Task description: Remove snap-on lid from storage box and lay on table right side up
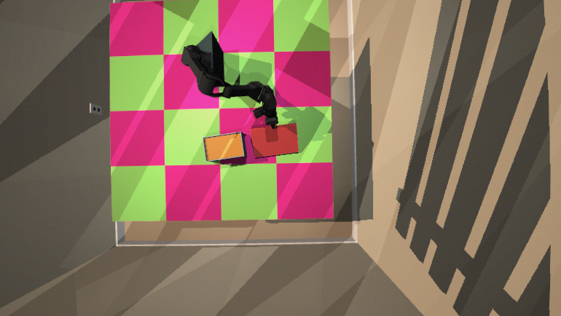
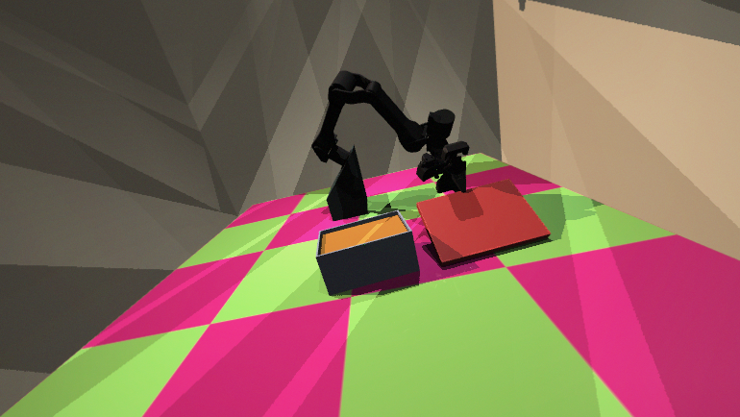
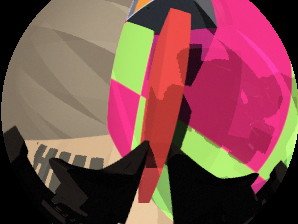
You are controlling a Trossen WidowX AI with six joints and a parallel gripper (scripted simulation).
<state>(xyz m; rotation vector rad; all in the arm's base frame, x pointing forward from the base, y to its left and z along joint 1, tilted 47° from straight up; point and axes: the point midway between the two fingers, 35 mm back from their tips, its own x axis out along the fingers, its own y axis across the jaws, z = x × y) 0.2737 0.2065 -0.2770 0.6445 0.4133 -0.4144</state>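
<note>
Right now my gripper tip is 7 cm short of the red lid, 4 cm above it and 2 cm to the right of it. Also, from my gripper tip: storage box: 26 cm to the right, 13 cm ahead, 5 cm below.
</note>
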